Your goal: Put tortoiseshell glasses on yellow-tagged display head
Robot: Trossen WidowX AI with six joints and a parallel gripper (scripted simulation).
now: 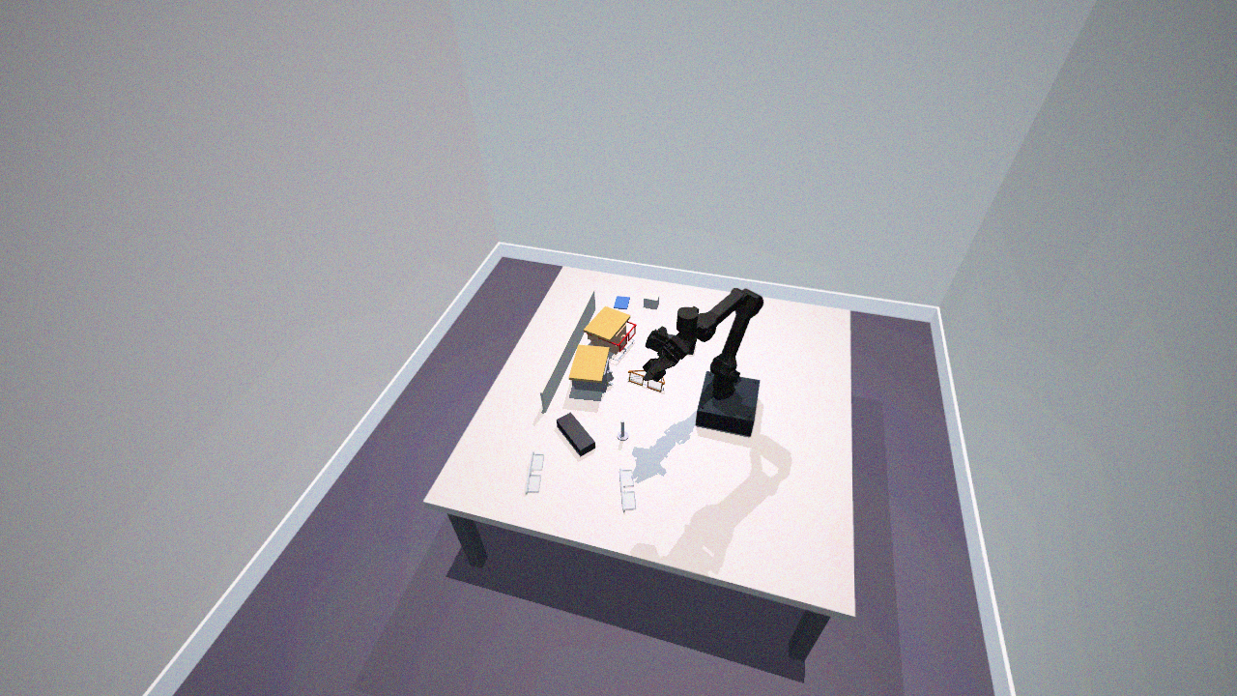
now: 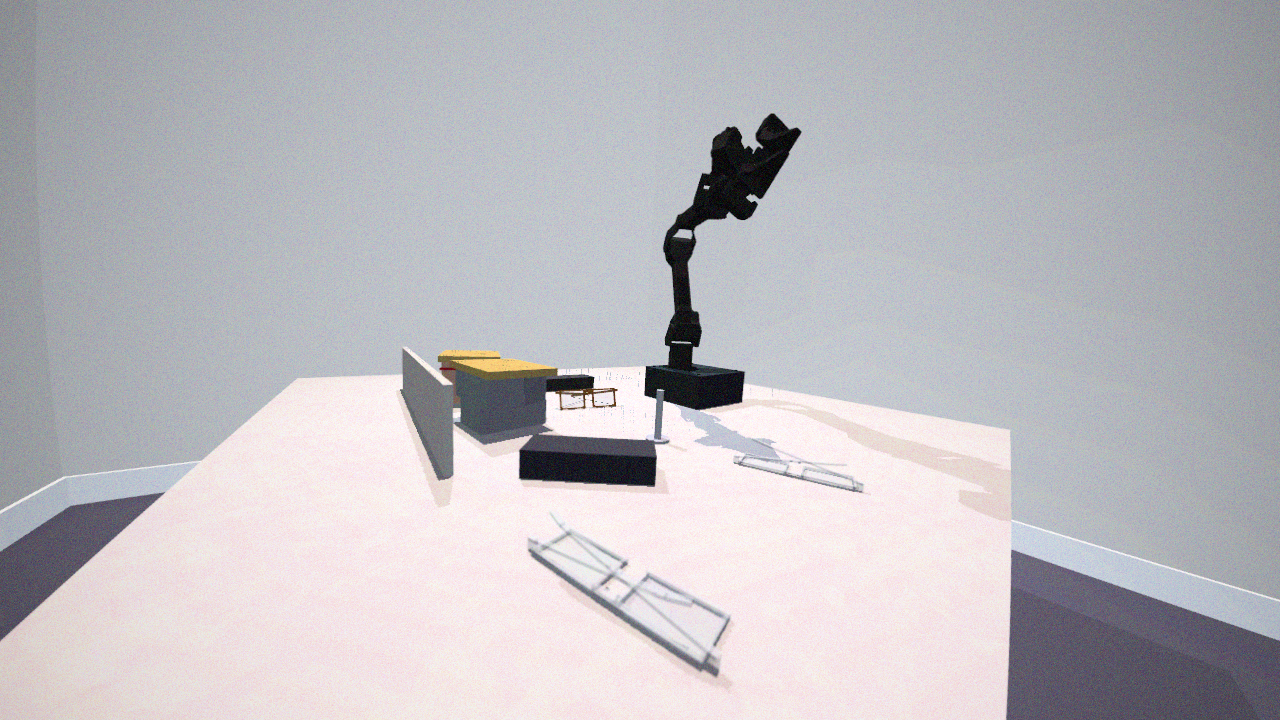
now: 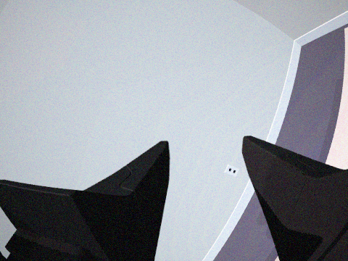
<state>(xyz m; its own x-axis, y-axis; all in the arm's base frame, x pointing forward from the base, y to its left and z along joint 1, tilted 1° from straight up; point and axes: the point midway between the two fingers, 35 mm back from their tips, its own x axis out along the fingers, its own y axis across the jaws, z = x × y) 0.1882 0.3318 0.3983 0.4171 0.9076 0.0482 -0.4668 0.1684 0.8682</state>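
The thin post lies 45 cm below my gripper tip, 14 cm to the right of it and 11 cm ahead of it. Also, from my gripper tip: blue tag 85 cm to the right, 47 cm below, 27 cm ahead; then grey wall panel 49 cm to the right, 42 cm below, 39 cm ahead; then grey display head 42 cm below, 37 cm to the right, 26 cm ahead.
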